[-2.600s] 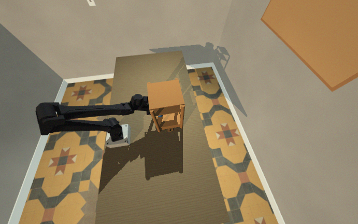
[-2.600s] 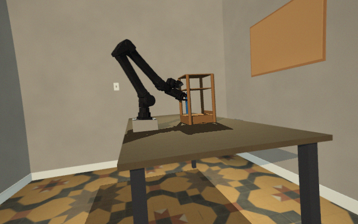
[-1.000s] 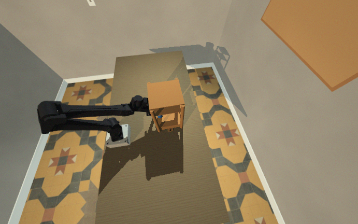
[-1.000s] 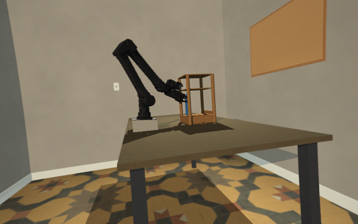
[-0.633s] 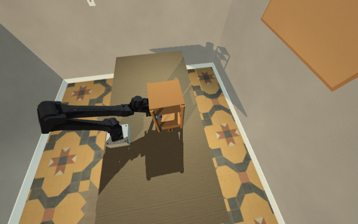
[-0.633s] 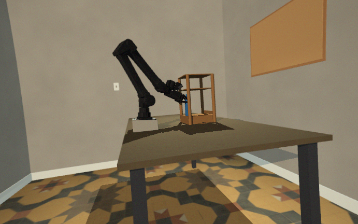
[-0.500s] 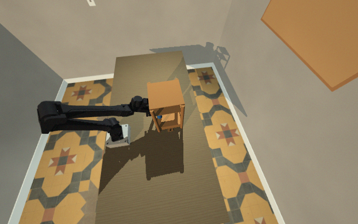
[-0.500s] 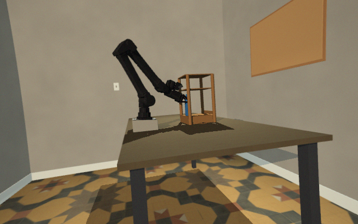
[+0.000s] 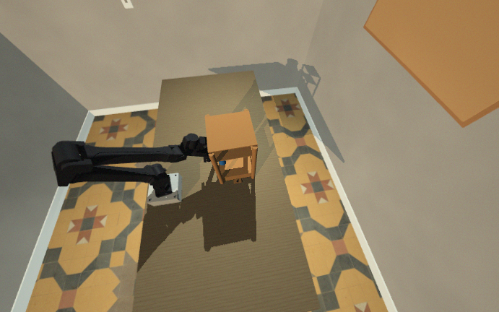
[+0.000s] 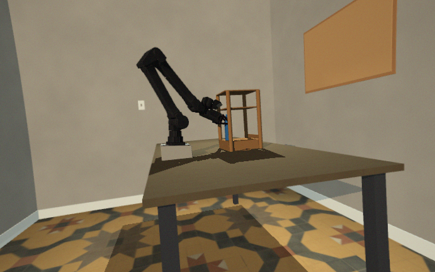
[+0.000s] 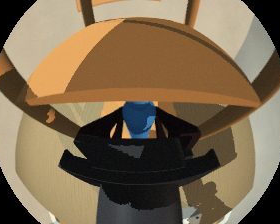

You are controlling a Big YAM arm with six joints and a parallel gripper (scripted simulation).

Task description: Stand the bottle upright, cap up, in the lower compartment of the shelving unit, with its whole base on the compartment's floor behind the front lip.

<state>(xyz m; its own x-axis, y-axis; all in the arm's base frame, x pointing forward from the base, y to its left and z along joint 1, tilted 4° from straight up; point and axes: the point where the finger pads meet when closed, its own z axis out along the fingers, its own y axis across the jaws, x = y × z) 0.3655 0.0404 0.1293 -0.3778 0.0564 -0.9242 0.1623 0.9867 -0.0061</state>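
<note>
My gripper is now right at the blue bottle. Round my hand: wooden shelving unit 7 cm ahead, 1 cm to the right, 1 cm above.
</note>
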